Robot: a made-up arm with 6 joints.
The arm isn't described. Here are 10 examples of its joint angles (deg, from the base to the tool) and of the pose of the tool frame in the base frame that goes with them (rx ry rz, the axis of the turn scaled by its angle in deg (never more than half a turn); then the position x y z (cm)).
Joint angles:
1: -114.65 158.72 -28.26 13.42 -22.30 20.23
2: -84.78 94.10 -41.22 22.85 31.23 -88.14
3: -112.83 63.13 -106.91 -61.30 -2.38 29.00
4: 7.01 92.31 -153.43 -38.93 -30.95 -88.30
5: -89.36 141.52 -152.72 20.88 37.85 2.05
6: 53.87 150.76 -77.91 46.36 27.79 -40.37
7: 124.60 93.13 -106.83 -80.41 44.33 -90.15
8: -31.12 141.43 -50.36 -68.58 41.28 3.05
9: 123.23 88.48 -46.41 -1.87 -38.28 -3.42
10: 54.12 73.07 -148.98 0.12 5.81 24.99
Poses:
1: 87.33 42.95 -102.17 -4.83 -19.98 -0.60
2: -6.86 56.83 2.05 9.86 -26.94 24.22
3: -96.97 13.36 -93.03 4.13 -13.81 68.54
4: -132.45 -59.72 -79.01 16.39 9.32 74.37
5: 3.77 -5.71 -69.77 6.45 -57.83 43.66
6: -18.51 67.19 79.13 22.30 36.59 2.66
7: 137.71 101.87 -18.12 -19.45 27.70 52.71
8: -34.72 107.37 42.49 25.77 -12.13 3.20
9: 9.12 -37.90 132.59 -20.07 21.37 36.66
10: 47.15 -89.04 50.79 -3.78 -0.69 77.40
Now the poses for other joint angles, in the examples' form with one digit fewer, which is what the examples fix.
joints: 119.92 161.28 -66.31 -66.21 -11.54 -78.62
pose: 43.7 61.8 -67.4 -19.9 20.8 -4.8
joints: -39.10 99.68 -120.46 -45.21 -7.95 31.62
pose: -50.4 -35.7 -24.9 33.2 -17.5 62.1
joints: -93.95 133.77 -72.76 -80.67 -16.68 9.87
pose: -26.4 53.0 -14.9 7.7 -41.7 12.9
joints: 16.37 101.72 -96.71 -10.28 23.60 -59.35
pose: -82.7 -0.6 49.5 39.0 16.6 45.3
